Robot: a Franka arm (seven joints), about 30 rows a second.
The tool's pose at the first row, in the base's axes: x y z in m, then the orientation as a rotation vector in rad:
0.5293, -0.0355, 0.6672, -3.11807, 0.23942, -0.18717
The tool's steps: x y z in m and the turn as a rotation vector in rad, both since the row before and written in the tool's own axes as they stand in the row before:
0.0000, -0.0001, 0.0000, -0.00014, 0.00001, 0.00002
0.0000, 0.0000, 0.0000, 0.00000, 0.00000, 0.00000
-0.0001, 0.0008, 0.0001, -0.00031, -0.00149, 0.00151
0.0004, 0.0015, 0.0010, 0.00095, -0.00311, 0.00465
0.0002, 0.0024, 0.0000, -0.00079, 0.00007, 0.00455
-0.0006, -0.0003, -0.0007, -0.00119, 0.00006, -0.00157
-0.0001, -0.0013, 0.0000, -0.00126, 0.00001, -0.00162
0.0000, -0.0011, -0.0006, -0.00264, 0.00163, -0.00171
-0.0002, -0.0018, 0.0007, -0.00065, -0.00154, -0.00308
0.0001, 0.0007, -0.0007, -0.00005, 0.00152, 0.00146
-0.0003, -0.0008, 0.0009, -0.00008, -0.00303, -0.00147
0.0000, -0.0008, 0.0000, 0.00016, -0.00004, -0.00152
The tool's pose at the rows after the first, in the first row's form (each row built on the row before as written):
0.5293, -0.0354, 0.6672, -3.11820, 0.23947, -0.18718
0.5293, -0.0354, 0.6672, -3.11820, 0.23947, -0.18718
0.5291, -0.0362, 0.6671, -3.11826, 0.24185, -0.18482
0.5294, -0.0377, 0.6661, -3.11652, 0.24888, -0.17997
0.5292, -0.0401, 0.6661, -3.11647, 0.25608, -0.17997
0.5286, -0.0397, 0.6667, -3.11794, 0.25384, -0.18000
0.5287, -0.0384, 0.6667, -3.11948, 0.25154, -0.17994
0.5288, -0.0373, 0.6673, -3.12239, 0.24934, -0.18232
0.5290, -0.0355, 0.6666, -3.12361, 0.24464, -0.17988
0.5289, -0.0362, 0.6673, -3.12338, 0.24694, -0.18225
0.5288, -0.0354, 0.6664, -3.12376, 0.24464, -0.17751
0.5289, -0.0346, 0.6664, -3.12387, 0.24225, -0.17747

